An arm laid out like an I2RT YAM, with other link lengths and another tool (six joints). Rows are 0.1 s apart.
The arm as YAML. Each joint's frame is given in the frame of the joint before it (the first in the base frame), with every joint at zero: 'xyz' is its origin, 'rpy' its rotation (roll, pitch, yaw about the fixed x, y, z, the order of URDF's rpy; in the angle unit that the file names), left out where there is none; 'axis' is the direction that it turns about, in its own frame. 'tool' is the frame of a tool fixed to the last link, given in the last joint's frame.
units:
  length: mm
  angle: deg
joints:
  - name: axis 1
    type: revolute
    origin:
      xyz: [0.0, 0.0, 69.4]
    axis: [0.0, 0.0, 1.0]
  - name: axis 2
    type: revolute
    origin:
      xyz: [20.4, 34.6, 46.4]
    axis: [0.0, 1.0, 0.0]
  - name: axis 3
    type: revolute
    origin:
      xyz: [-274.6, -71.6, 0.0]
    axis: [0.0, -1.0, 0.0]
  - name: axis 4
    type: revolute
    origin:
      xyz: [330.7, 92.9, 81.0]
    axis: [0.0, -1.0, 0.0]
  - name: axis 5
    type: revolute
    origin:
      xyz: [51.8, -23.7, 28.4]
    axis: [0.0, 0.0, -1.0]
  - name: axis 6
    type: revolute
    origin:
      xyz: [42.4, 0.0, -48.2]
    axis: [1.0, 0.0, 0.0]
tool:
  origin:
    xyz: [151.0, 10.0, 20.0]
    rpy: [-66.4, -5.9, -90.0]
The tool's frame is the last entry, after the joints.
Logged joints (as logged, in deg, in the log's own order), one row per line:
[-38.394 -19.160 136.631 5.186 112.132 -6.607]
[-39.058 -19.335 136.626 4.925 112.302 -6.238]
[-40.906 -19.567 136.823 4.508 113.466 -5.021]
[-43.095 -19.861 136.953 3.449 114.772 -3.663]
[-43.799 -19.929 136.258 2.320 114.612 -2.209]
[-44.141 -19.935 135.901 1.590 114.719 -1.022]
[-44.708 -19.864 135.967 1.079 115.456 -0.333]
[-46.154 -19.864 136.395 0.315 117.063 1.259]
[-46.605 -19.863 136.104 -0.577 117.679 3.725]
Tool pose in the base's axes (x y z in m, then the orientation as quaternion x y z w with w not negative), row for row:
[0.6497 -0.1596 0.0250 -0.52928 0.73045 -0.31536 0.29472]
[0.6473 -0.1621 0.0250 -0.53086 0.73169 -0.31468 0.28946]
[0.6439 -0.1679 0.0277 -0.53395 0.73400 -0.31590 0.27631]
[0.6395 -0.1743 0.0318 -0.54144 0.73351 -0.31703 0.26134]
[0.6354 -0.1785 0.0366 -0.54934 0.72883 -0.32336 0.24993]
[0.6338 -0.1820 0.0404 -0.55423 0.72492 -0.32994 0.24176]
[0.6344 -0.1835 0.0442 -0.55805 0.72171 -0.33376 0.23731]
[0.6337 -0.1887 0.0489 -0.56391 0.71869 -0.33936 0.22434]
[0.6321 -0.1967 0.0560 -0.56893 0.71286 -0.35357 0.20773]
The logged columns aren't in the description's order. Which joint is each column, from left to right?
Columns, left to right: axis 4, axis 1, axis 2, axis 6, axis 3, axis 5.
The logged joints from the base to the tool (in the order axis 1, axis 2, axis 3, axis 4, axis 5, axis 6), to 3 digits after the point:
[-19.160 136.631 112.132 -38.394 -6.607 5.186]
[-19.335 136.626 112.302 -39.058 -6.238 4.925]
[-19.567 136.823 113.466 -40.906 -5.021 4.508]
[-19.861 136.953 114.772 -43.095 -3.663 3.449]
[-19.929 136.258 114.612 -43.799 -2.209 2.320]
[-19.935 135.901 114.719 -44.141 -1.022 1.590]
[-19.864 135.967 115.456 -44.708 -0.333 1.079]
[-19.864 136.395 117.063 -46.154 1.259 0.315]
[-19.863 136.104 117.679 -46.605 3.725 -0.577]

